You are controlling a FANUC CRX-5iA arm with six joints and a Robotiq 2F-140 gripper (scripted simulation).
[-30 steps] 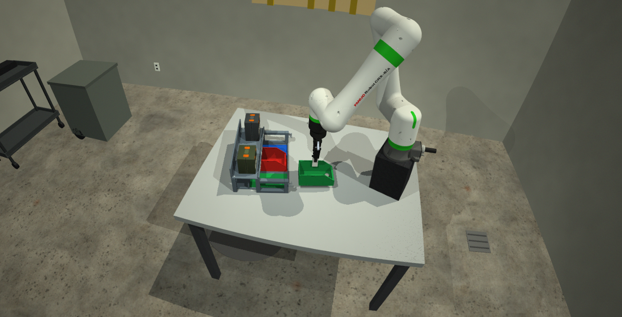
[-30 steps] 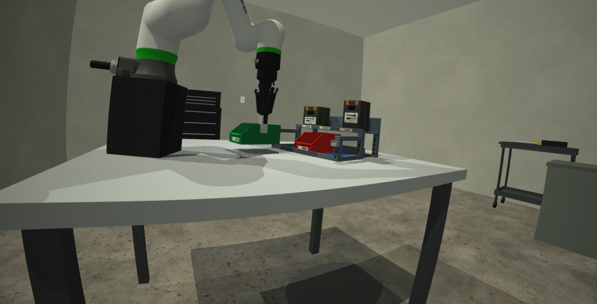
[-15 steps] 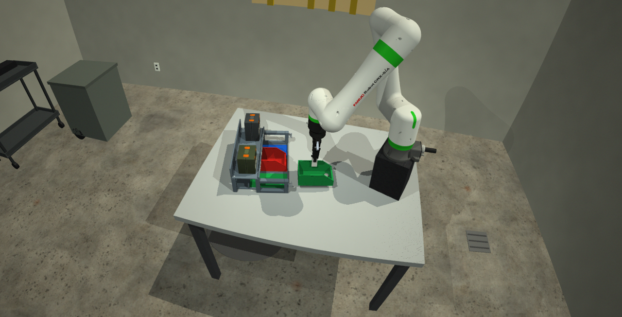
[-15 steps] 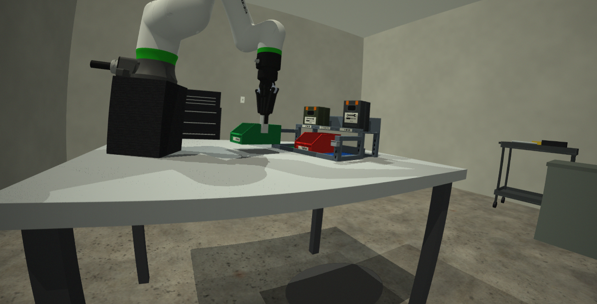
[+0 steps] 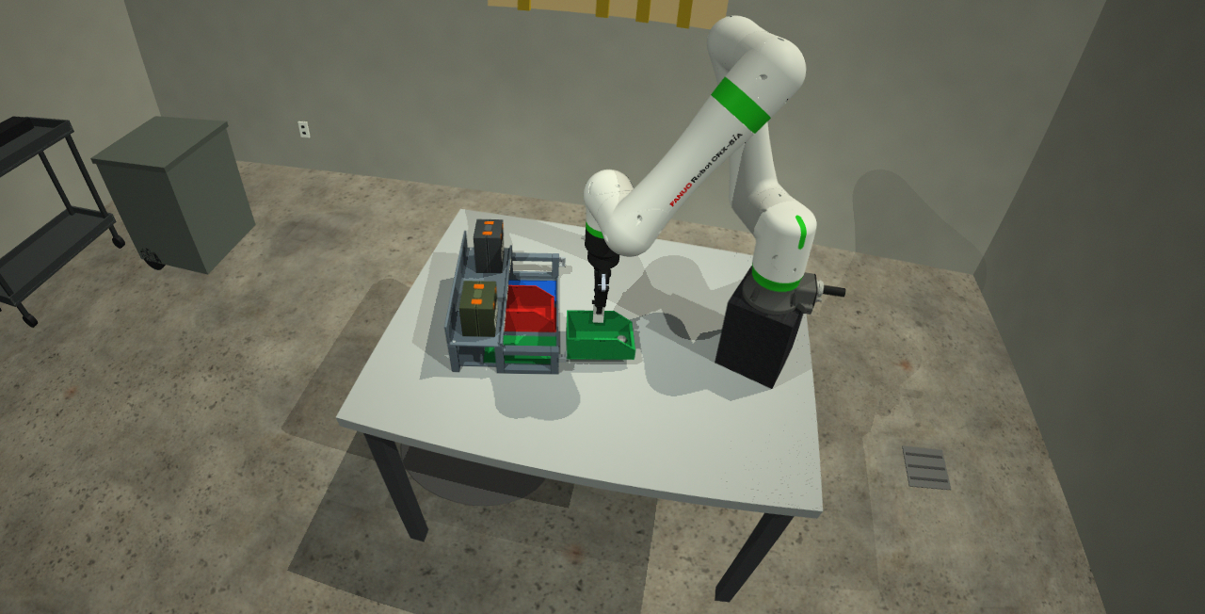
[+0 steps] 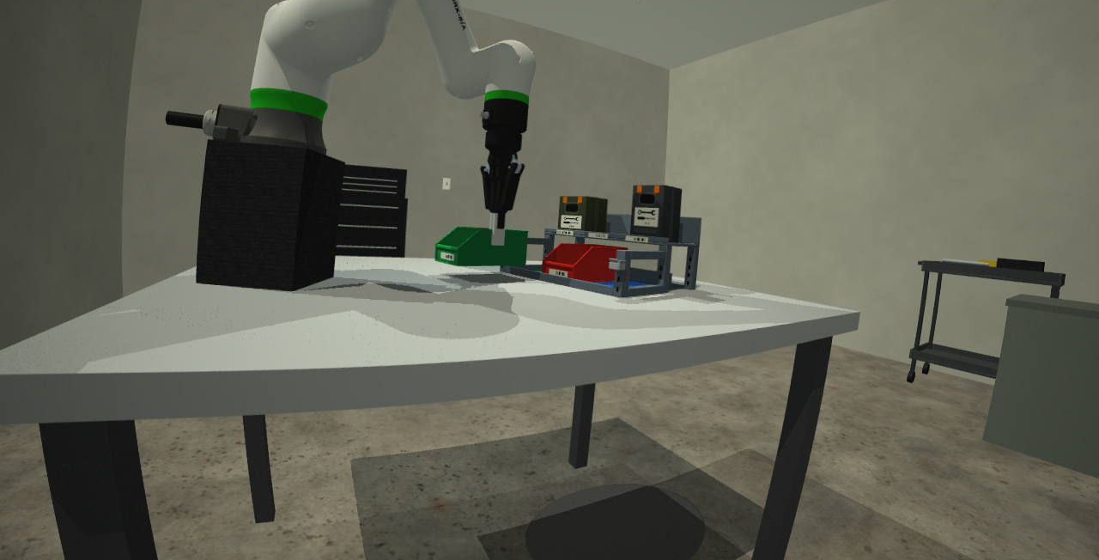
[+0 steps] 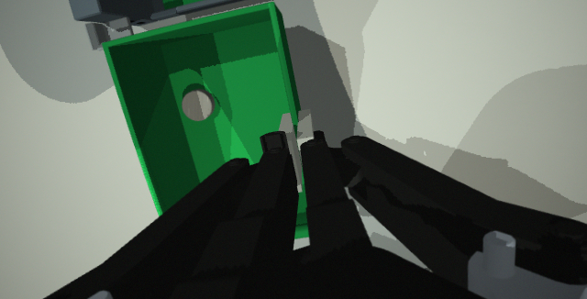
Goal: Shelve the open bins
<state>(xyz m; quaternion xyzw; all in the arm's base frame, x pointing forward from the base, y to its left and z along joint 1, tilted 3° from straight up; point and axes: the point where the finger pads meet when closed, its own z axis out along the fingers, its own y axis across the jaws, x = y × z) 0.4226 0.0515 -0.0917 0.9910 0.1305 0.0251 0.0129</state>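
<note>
Now: the green bin 20 mm behind my hand, 50 mm to the left of it and 40 mm below it. The rest, counted from my hand: red bin 210 mm ahead, 20 mm to the right, 60 mm below.
</note>
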